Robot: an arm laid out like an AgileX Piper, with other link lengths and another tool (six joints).
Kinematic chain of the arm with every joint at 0, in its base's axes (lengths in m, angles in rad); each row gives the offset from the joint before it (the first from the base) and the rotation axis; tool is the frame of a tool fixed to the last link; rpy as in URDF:
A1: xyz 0 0 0.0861 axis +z
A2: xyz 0 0 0 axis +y
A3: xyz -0.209 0 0.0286 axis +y
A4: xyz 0.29 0 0.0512 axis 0.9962 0 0.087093
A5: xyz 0 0 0 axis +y
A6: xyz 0.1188 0 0.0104 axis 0.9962 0 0.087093
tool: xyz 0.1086 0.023 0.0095 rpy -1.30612 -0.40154 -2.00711
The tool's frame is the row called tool.
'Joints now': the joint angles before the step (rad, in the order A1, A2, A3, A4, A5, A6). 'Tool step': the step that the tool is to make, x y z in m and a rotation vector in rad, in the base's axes. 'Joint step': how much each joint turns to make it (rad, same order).
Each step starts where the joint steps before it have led.
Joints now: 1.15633, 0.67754, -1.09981, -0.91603, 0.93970, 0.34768
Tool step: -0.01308, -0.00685, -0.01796, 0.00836, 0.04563, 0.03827
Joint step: 0.00001, -0.09136, 0.07677, 0.07734, 0.00775, -0.03270
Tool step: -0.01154, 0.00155, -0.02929, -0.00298, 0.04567, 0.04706
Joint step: 0.00003, -0.08816, 0.11332, 0.06703, -0.01803, -0.01455
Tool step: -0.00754, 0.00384, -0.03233, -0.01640, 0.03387, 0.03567
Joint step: -0.00003, -0.07330, 0.11919, 0.04054, -0.02662, -0.00410
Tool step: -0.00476, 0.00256, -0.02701, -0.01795, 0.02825, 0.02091
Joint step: 0.00002, -0.05200, 0.09238, 0.02578, -0.01680, -0.00016
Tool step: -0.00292, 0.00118, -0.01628, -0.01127, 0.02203, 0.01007
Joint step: -0.00008, -0.02748, 0.05045, 0.01840, -0.00498, -0.00008
